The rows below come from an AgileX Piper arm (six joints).
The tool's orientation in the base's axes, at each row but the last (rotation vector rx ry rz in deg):
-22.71, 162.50, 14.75
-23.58, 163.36, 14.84
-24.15, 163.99, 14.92
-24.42, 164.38, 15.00
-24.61, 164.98, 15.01
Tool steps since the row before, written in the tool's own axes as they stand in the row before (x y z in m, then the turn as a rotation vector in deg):
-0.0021, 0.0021, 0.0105, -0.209, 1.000, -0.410
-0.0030, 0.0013, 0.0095, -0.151, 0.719, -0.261
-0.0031, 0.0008, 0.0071, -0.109, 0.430, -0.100
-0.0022, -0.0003, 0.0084, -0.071, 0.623, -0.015
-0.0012, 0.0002, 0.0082, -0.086, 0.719, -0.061
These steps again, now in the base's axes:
0.0038, 0.0047, -0.0091, -0.193, 0.912, 0.586
0.0045, 0.0040, -0.0081, -0.131, 0.663, 0.389
0.0041, 0.0030, -0.0059, -0.049, 0.413, 0.184
0.0038, 0.0020, -0.0075, -0.127, 0.602, 0.120
0.0026, 0.0022, -0.0076, -0.151, 0.687, 0.182

